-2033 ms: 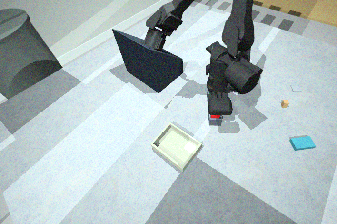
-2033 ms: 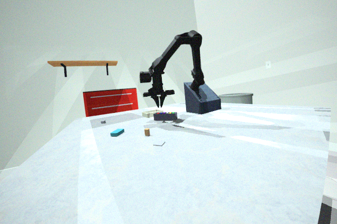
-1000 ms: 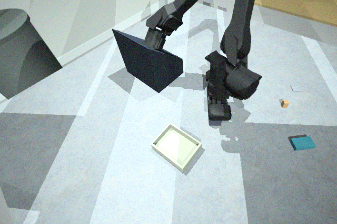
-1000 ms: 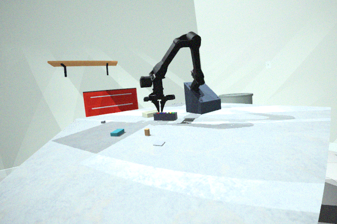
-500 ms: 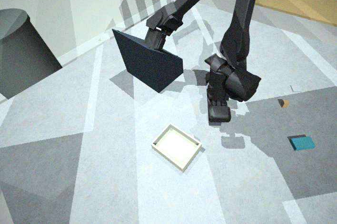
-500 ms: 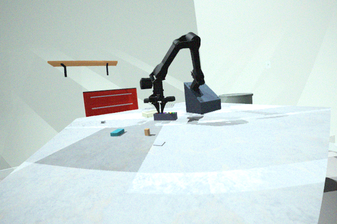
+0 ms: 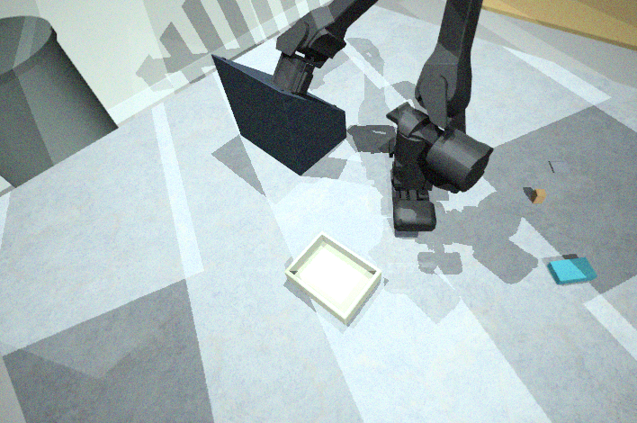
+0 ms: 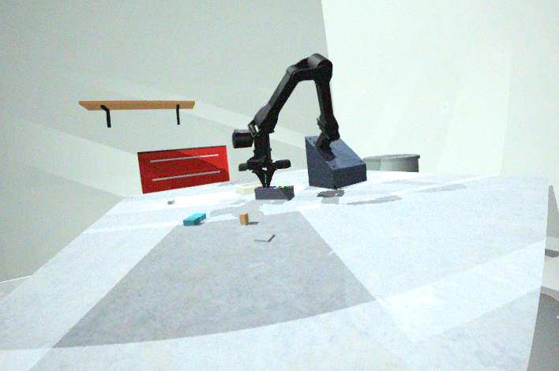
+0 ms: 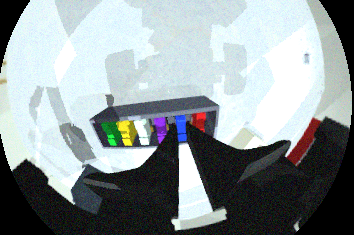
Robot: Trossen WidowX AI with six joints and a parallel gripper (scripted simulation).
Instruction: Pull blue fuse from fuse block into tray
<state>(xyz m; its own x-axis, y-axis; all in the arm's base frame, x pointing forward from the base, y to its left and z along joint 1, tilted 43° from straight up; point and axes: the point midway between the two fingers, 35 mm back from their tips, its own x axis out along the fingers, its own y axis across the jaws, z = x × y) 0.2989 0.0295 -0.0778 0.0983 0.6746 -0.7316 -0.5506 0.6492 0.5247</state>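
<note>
Now: the red fuse 2 cm to the right of my gripper tip, 1 cm below it and 1 cm ahead of it. Round my gripper tip: tan cube: 18 cm ahead, 17 cm to the left, 2 cm below; then pale tray: 18 cm to the right, 4 cm behind, 3 cm below; then blue fuse: 1 cm below.
</note>
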